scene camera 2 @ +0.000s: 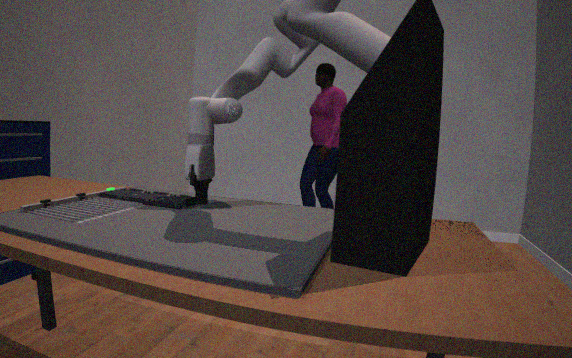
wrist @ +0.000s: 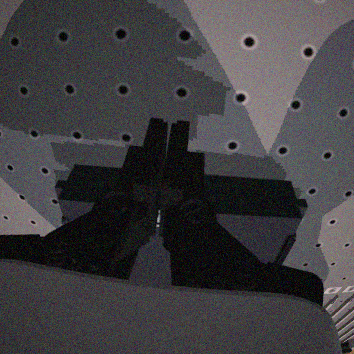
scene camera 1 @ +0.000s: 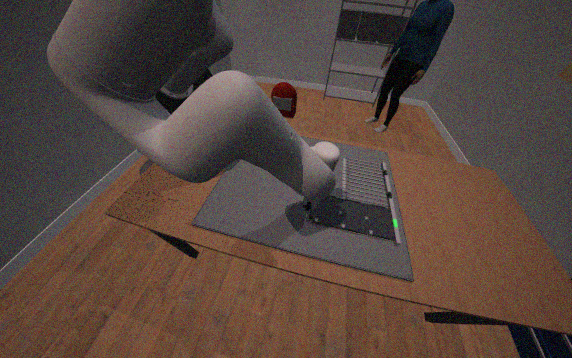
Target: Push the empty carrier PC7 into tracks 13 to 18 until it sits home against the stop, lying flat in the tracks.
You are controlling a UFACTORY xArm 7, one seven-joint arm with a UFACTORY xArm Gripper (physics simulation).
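Places are measured from the arm's base along level axes (x back, y right, z up), in centimetres.
Pixels of known places: gripper, fingertip midpoint: [scene camera 2: 201, 203] [wrist: 168, 145] [scene camera 1: 306, 206]; arm's base, origin of the base link: [scene camera 2: 400, 69] [scene camera 1: 173, 80].
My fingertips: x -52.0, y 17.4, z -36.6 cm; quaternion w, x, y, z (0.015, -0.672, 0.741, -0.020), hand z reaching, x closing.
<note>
For each thing: its top centre in the pictures, then the offset to it from my fingertips. "spot": a spot on its surface instead. Level surfaces: height alone.
- carrier PC7, middle of its top: [scene camera 2: 150, 190] [scene camera 1: 353, 212] dx -18.1, dy +0.4, dz +2.2 cm
- pale stop rail, surface spot: [scene camera 1: 391, 202] spot: dx -35.2, dy -8.3, dz +0.9 cm
- lit green marker, surface spot: [scene camera 2: 110, 189] [scene camera 1: 394, 221] spot: dx -34.1, dy +1.0, dz +1.1 cm
- grey mat, its level: dz -0.8 cm
- wooden table, its level: dz -2.1 cm
The carrier PC7 [scene camera 1: 354, 218] [scene camera 2: 150, 198] is a long, dark, flat plate with small light studs. It looks flat over the tracks at the near side of the track field. Its far end is at the pale stop rail [scene camera 1: 391, 202], beside a lit green marker [scene camera 1: 395, 223] [scene camera 2: 110, 189]; any small gap is too fine to tell. Pale parallel tracks [scene camera 1: 344, 179] [scene camera 2: 107, 215] show beside the carrier. My gripper [scene camera 1: 309, 214] [scene camera 2: 201, 201] [wrist: 168, 145] is shut and empty, pointing down at the carrier's near end, touching or very close. The carrier cannot be made out in the wrist view.
The grey mat [scene camera 1: 260, 185] [scene camera 2: 240, 265], dotted with holes in the wrist view, lies on the wooden table [scene camera 1: 475, 225] [scene camera 2: 475, 300]. Dark clips [scene camera 1: 384, 170] [scene camera 2: 46, 202] sit on the stop rail. A tall black block [scene camera 2: 387, 165] stands beside the mat. Two people stand beyond the table.
</note>
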